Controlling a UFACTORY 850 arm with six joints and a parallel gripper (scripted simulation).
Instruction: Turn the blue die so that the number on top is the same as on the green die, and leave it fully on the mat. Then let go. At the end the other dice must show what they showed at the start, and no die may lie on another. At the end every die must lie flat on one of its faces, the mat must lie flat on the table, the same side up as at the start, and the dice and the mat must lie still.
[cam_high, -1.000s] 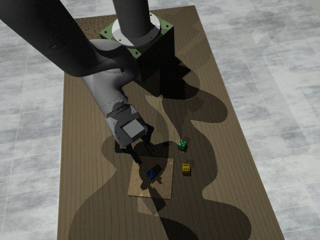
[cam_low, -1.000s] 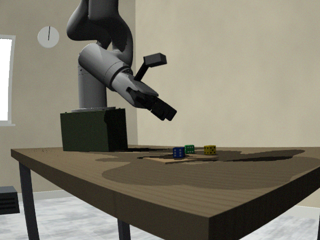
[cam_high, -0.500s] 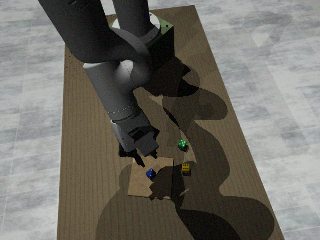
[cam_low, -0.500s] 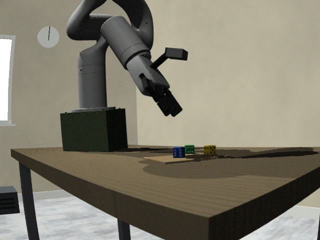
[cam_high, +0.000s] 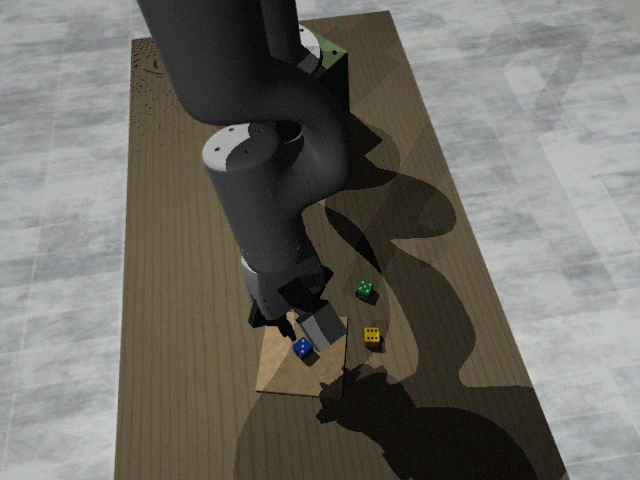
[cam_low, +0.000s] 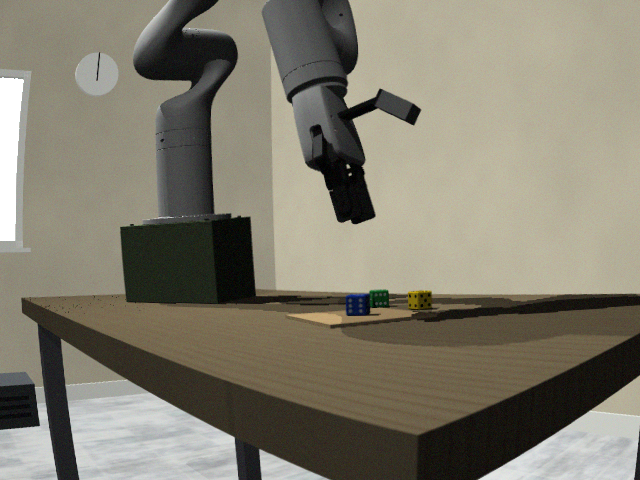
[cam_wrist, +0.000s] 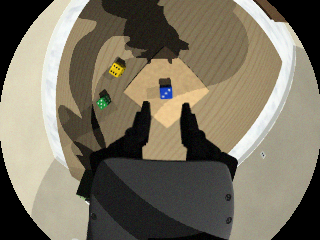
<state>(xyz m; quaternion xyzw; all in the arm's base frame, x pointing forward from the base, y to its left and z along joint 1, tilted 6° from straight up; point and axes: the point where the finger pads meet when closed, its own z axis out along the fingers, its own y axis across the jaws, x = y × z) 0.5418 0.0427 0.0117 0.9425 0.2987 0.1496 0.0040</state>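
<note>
My hand is 120 mm above the blue die. From my hand the other things lie so: tan mat 140 mm below; yellow die 10 mm behind, 120 mm to the left, 130 mm below; green die 100 mm behind, 110 mm to the left, 130 mm below.
</note>
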